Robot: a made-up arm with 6 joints.
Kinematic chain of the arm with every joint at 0, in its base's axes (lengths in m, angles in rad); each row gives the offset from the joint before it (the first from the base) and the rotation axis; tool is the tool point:
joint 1: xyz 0 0 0.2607 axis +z
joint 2: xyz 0 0 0 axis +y
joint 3: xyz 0 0 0.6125 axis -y
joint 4: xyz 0 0 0 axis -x
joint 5: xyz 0.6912 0 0 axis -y
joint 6: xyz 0 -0.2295 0 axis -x
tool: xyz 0 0 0
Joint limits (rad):
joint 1: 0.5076..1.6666
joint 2: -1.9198..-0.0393
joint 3: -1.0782..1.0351
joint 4: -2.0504..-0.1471
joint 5: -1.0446..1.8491
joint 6: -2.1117..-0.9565
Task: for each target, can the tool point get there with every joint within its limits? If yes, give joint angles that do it. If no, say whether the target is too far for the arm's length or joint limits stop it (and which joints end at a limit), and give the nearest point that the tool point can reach.
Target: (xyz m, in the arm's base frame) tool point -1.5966 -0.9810 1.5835
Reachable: no: too far | nearest point -0.7814 -0.6944 0.9817 | short by 1.053 m
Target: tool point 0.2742 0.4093 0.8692
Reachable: yes | joints 0.8989 -0.3936 -0.0187 -1.7467 1.0367 -1.8580
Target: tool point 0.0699 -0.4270 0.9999
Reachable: yes | joints 1.2124 -1.4348 -0.0884 -0.3544 0.6302 -1.9058
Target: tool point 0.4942 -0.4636 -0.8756
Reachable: no: joint limits stop it (at a limit: joint 1, joint 2, joint 3) | nearest point 0.2356 -0.0486 0.1921 | short by 1.174 m
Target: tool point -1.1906 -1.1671 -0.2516
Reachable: no: too far | nearest point -0.9062 -0.8883 0.2126 | short by 0.612 m
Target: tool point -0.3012 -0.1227 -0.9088
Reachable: no: joint limits stop it (at a limit: joint 1, joint 2, joint 3) | nearest point -0.0835 0.1309 0.1663 | short by 1.126 m
